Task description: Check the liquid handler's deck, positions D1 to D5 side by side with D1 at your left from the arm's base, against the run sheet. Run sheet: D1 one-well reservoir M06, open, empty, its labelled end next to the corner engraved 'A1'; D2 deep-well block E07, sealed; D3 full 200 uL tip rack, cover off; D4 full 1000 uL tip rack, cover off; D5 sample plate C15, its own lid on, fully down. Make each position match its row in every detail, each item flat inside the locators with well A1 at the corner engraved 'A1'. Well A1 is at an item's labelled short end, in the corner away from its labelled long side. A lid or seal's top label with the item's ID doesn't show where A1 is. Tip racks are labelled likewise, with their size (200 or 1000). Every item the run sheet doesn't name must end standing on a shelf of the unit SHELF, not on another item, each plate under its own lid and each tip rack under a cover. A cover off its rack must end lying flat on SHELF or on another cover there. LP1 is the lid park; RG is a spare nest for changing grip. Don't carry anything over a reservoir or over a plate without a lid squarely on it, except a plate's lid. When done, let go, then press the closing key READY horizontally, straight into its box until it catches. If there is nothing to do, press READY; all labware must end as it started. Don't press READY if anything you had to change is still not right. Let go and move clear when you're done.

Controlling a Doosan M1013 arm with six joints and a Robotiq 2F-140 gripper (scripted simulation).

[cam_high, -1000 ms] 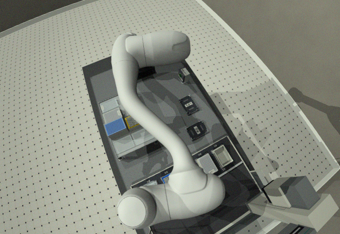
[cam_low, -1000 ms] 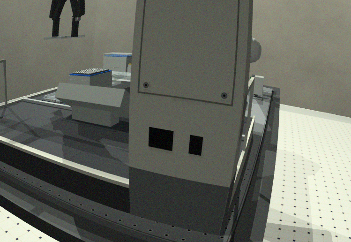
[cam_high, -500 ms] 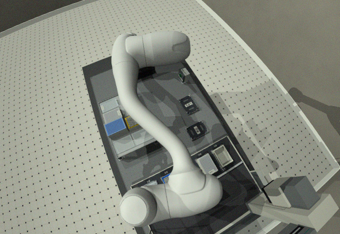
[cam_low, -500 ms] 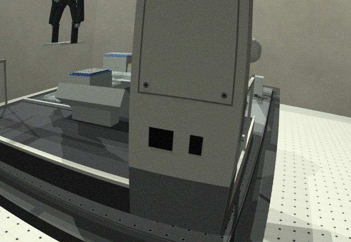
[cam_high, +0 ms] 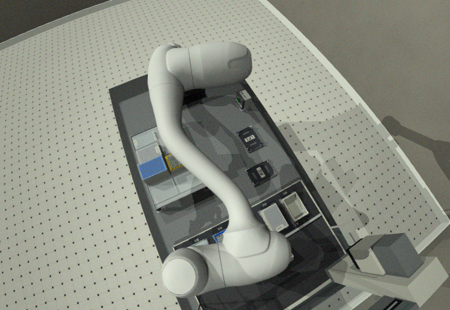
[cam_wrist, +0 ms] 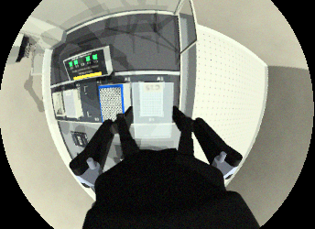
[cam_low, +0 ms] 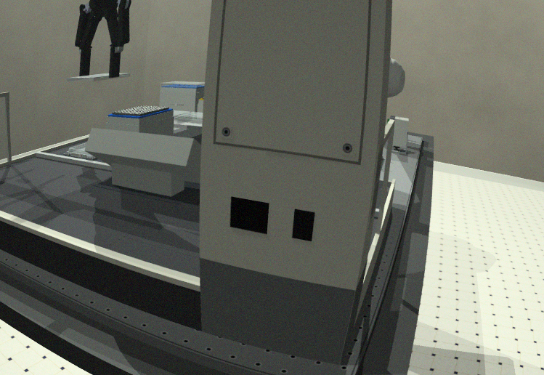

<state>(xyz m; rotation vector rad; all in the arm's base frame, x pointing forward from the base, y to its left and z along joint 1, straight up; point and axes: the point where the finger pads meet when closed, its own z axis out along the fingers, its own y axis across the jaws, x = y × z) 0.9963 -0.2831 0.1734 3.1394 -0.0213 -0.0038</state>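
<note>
The white well plate lies 180 mm below my hand. The rest, counted from my hand: flat lid (20 mm below); then sealed deep-well block (370 mm to the left, 170 mm below); then blue-rimmed tip rack (130 mm to the left, 120 mm below, 10 mm ahead).
</note>
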